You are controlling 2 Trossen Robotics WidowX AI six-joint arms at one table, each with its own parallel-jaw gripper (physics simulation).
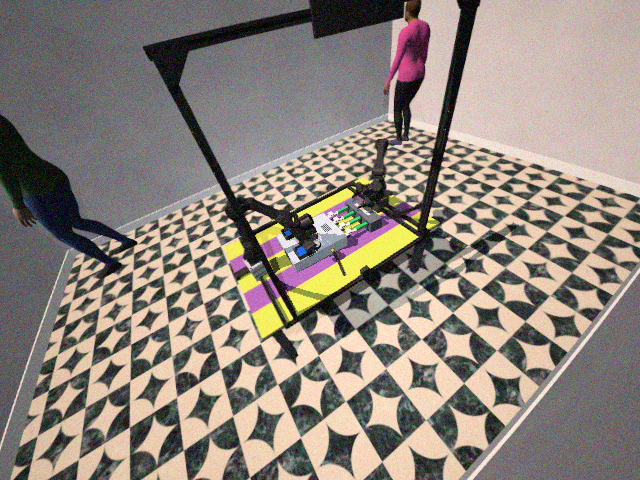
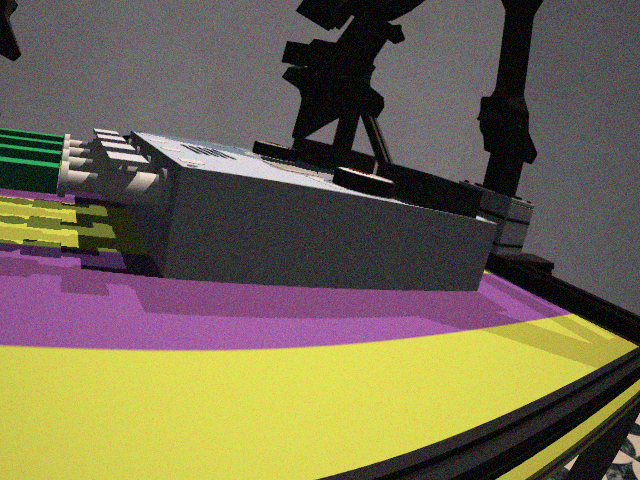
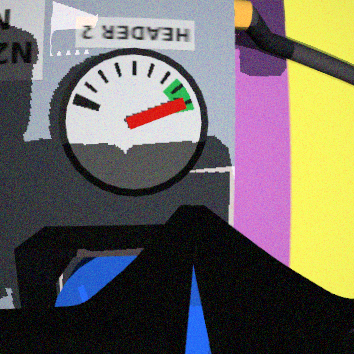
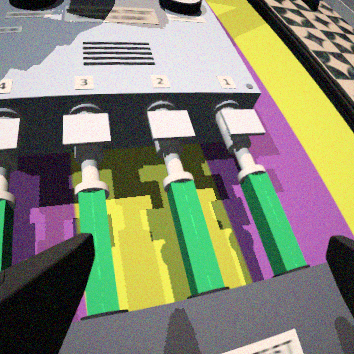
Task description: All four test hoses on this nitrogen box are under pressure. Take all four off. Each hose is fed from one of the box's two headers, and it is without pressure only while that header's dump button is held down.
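The grey nitrogen box lies on the striped table. Four green hoses run from its ports to a grey test block; hose 1, hose 2, hose 3 and hose 4 are all plugged in. My right gripper is open and empty, hanging over hoses 1 to 3. My left gripper is shut and empty, its tips over the blue header 2 dump button. The header 2 gauge has its red needle at the green mark.
A black-handled tool with an orange collar lies on the table beside the box. The grey test block holds the hose ends. Black frame posts stand around the table. A person in pink stands at the back.
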